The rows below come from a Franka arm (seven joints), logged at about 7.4 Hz.
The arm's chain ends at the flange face. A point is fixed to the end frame.
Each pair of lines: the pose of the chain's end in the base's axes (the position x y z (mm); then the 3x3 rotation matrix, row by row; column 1 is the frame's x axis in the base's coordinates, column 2 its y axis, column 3 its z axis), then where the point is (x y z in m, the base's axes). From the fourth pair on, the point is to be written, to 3 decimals.
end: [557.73, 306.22, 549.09], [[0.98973, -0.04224, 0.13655], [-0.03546, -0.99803, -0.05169], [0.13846, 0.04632, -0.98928]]
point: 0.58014 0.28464 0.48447
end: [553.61, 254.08, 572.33], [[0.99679, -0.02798, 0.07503], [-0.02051, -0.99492, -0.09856], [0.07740, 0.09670, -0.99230]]
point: 0.57218 0.22957 0.50754
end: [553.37, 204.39, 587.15], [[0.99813, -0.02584, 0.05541], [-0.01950, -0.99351, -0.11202], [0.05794, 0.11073, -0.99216]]
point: 0.57066 0.17900 0.52234
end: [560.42, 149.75, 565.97], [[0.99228, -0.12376, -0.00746], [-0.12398, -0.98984, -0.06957], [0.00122, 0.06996, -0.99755]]
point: 0.572 0.126 0.499
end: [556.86, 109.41, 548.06], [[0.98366, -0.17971, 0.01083], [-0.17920, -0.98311, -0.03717], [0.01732, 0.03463, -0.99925]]
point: 0.568 0.087 0.481
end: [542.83, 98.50, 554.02], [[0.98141, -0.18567, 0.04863], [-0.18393, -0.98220, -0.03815], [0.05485, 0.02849, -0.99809]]
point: 0.557 0.076 0.487
